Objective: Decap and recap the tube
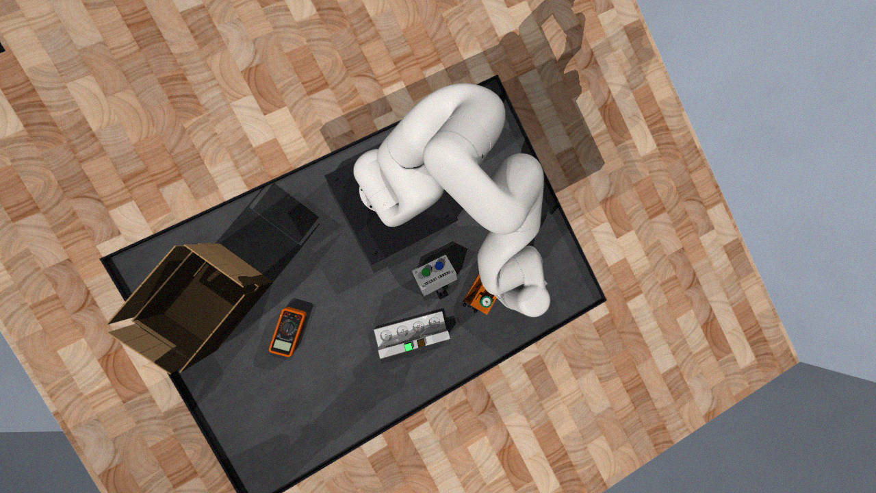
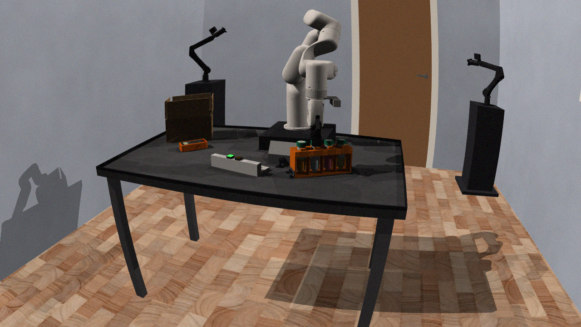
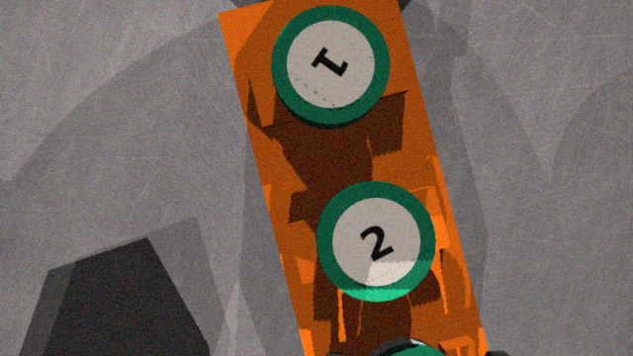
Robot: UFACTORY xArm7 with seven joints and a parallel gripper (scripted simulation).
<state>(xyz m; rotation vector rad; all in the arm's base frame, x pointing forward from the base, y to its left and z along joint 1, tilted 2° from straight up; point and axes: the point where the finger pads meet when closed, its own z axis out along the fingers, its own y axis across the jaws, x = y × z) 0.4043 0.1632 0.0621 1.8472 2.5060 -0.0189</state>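
Now: hand 130 mm past the green key, 160 mm to the left of it and 60 mm above it. From my hand the other things lie so: key housing (110 mm behind, 130 mm to the right, 70 mm below); raised table edge (250 mm ahead, 300 mm to the right, 120 mm below); blue key (130 mm behind, 110 mm to the right, 60 mm below).
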